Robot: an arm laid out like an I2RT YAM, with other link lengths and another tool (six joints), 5 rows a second.
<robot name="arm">
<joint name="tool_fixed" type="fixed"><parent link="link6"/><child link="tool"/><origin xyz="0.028 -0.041 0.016" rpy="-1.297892 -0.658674 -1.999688"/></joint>
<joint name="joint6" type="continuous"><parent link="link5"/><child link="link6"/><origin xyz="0.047 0 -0.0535" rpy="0 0 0"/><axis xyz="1 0 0"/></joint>
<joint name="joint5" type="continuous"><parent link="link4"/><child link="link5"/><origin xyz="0.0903 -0.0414 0.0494" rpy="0 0 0"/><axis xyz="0 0 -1"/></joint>
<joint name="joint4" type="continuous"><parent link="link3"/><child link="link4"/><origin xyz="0.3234 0.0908 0.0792" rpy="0 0 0"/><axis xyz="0 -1 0"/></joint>
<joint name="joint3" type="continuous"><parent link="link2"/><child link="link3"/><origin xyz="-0.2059 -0.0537 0" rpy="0 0 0"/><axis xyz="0 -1 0"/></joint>
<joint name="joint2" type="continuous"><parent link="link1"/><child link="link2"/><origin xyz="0.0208 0.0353 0.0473" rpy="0 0 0"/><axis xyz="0 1 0"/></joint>
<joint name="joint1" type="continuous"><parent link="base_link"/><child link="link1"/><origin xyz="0 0 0.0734" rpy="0 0 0"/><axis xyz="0 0 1"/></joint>
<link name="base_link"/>
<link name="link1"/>
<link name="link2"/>
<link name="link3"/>
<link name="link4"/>
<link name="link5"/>
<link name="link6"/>
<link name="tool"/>
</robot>
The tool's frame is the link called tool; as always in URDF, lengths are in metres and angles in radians. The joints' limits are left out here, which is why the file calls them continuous.
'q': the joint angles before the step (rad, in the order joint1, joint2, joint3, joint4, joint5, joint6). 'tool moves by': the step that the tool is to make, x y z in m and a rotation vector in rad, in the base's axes. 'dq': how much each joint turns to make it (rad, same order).
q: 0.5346, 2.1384, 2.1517, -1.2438, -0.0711, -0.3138
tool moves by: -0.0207, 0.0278, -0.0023, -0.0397, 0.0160, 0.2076
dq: 0.0526, 0.0001, 0.0003, -0.0479, -0.0244, -0.1556
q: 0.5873, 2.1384, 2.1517, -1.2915, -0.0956, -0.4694
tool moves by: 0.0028, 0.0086, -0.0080, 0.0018, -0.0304, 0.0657
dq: 0.0062, 0.0000, -0.0316, 0.0519, -0.0030, -0.0617
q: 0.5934, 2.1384, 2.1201, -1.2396, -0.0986, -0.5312
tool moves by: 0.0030, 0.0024, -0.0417, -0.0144, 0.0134, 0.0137
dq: -0.0004, 0.0003, -0.1221, 0.1018, 0.0001, -0.0148
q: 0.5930, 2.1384, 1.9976, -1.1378, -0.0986, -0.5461
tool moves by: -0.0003, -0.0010, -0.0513, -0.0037, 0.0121, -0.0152
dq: -0.0001, 0.0000, -0.1514, 0.1408, 0.0007, 0.0156
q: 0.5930, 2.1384, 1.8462, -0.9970, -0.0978, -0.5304
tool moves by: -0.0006, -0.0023, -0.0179, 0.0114, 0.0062, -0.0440
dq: 0.0000, -0.0003, -0.0541, 0.0595, -0.0001, 0.0460
